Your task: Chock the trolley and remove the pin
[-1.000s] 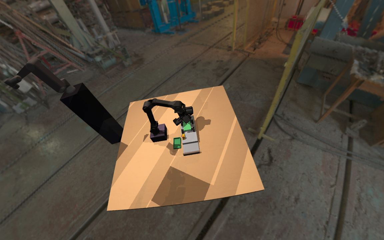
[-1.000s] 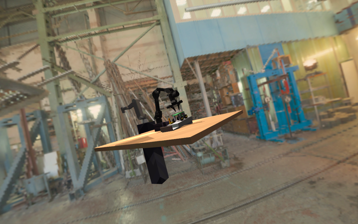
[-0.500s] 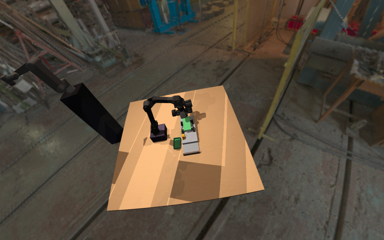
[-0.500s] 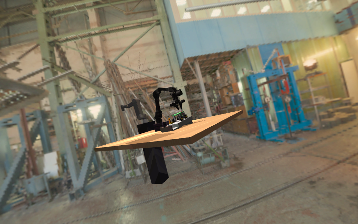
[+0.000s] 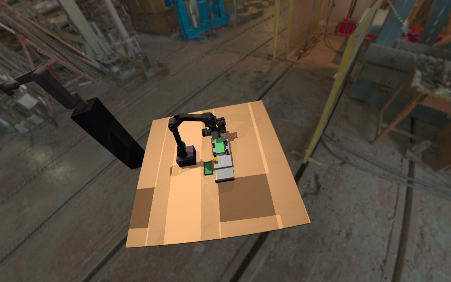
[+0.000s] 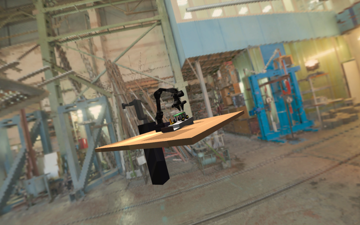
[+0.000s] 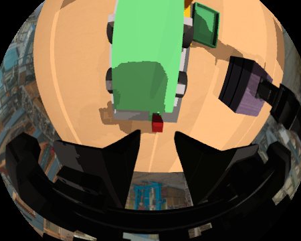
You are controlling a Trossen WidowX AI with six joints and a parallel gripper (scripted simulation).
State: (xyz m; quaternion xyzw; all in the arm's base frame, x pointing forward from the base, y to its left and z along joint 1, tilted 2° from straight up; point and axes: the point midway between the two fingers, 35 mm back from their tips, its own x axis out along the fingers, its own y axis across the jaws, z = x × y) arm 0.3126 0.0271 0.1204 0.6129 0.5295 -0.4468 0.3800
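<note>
My gripper tip is now 60 mm above the red-headed stop pin and 20 mm to the right of it. Also, from my gripper tip: brown end stop: 340 mm to the right, 150 mm below, 30 mm behind; trolley: 80 mm to the right, 70 mm below, 10 mm ahead; yellow chock: 170 mm to the right, 100 mm below, 60 mm behind.
</note>
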